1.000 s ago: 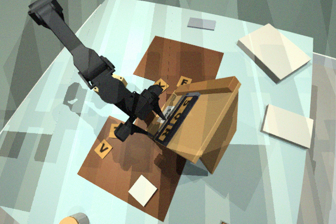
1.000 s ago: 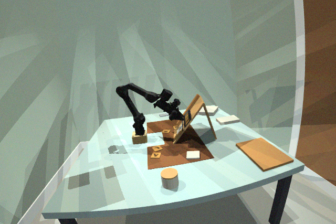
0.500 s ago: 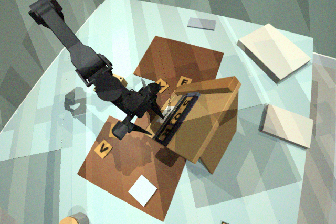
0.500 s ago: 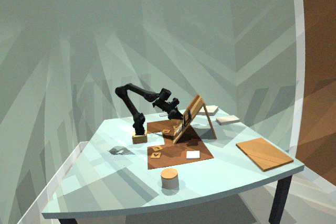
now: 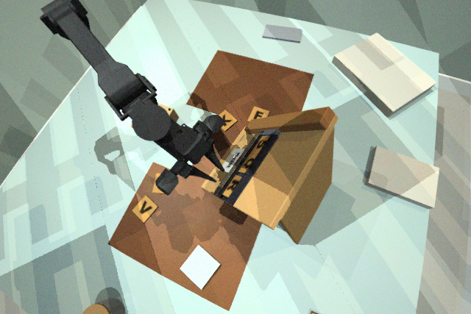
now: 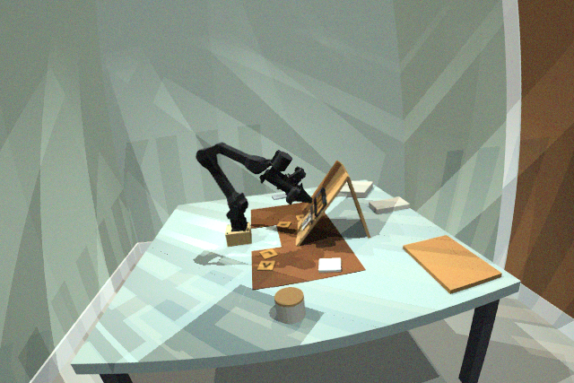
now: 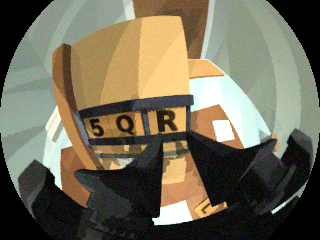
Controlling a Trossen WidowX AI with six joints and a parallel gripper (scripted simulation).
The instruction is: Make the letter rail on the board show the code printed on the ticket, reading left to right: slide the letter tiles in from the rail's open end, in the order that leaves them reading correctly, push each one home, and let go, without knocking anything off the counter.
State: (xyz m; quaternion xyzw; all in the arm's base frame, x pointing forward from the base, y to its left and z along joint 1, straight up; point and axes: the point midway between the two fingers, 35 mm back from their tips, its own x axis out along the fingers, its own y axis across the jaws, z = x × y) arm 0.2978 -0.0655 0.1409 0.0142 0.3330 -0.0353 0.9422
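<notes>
My gripper tip is 3 cm short of the r tile and 3 cm above it. Round my gripper tip: q tile (6 cm to the left, 4 cm ahead, 3 cm below); white ticket (11 cm below, 7 cm to the left, 2 cm behind); s tile (12 cm to the left, 4 cm ahead, 3 cm below).
</notes>
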